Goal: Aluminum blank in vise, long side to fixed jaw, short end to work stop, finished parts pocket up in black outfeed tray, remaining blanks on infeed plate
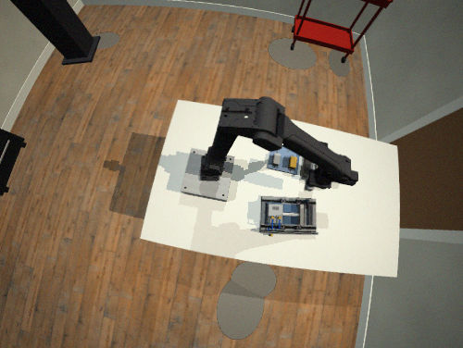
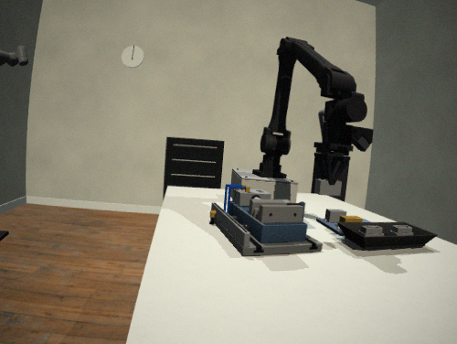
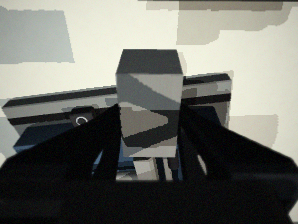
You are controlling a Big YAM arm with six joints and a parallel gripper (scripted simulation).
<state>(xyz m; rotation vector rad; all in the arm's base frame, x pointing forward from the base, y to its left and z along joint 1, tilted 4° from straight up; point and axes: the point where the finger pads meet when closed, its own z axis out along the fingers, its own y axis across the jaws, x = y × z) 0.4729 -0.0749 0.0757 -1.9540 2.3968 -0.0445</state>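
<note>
Now: the dark rod 10 cm to the right of my hand and 6 cm below it. From my hand the other things lie so: yellow brass blank: 4 cm behind, 13 cm to the left, 13 cm below; then light cylinder: 8 cm behind, 14 cm to the right, 8 cm below; then vise: 7 cm behind, 14 cm to the right, 11 cm below.
</note>
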